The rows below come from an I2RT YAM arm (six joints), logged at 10 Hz.
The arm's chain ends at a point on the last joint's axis. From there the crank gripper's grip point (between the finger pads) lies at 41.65 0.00 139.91 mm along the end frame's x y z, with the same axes.
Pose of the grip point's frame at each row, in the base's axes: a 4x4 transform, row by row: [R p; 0 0 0 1], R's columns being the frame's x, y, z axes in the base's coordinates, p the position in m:
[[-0.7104 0.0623 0.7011 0.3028], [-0.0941 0.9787 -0.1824 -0.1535], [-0.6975 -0.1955 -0.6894 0.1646], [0 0 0 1]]
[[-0.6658 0.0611 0.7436 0.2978], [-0.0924 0.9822 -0.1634 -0.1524], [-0.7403 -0.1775 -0.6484 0.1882], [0 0 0 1]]
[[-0.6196 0.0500 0.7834 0.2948], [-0.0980 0.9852 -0.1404 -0.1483], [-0.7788 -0.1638 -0.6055 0.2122], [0 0 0 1]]
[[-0.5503 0.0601 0.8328 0.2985], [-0.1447 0.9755 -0.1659 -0.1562], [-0.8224 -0.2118 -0.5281 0.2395], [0 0 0 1]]
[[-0.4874 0.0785 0.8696 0.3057], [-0.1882 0.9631 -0.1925 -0.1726], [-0.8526 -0.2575 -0.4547 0.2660], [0 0 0 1]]
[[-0.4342 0.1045 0.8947 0.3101], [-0.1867 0.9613 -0.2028 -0.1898], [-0.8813 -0.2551 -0.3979 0.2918], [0 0 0 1]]
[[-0.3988 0.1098 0.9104 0.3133], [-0.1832 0.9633 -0.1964 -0.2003], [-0.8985 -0.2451 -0.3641 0.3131], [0 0 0 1]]
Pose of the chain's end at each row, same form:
[[-0.7104 0.0623 0.7011 0.2343], [-0.0941 0.9787 -0.1824 -0.1241], [-0.6975 -0.1955 -0.6894 0.2901], [0 0 0 1]]
[[-0.6658 0.0611 0.7436 0.2215], [-0.0924 0.9822 -0.1634 -0.1257], [-0.7403 -0.1775 -0.6484 0.3098], [0 0 0 1]]
[[-0.6196 0.0500 0.7834 0.2110], [-0.0980 0.9852 -0.1404 -0.1246], [-0.7788 -0.1638 -0.6055 0.3294], [0 0 0 1]]
[[-0.5503 0.0601 0.8328 0.2049], [-0.1447 0.9755 -0.1659 -0.1270], [-0.8224 -0.2118 -0.5281 0.3476], [0 0 0 1]]
[[-0.4874 0.0785 0.8696 0.2043], [-0.1882 0.9631 -0.1925 -0.1378], [-0.8526 -0.2575 -0.4547 0.3651], [0 0 0 1]]
[[-0.4342 0.1045 0.8947 0.2030], [-0.1867 0.9613 -0.2028 -0.1537], [-0.8813 -0.2551 -0.3979 0.3842], [0 0 0 1]]
[[-0.3988 0.1098 0.9104 0.2025], [-0.1832 0.9633 -0.1964 -0.1652], [-0.8985 -0.2451 -0.3641 0.4015], [0 0 0 1]]

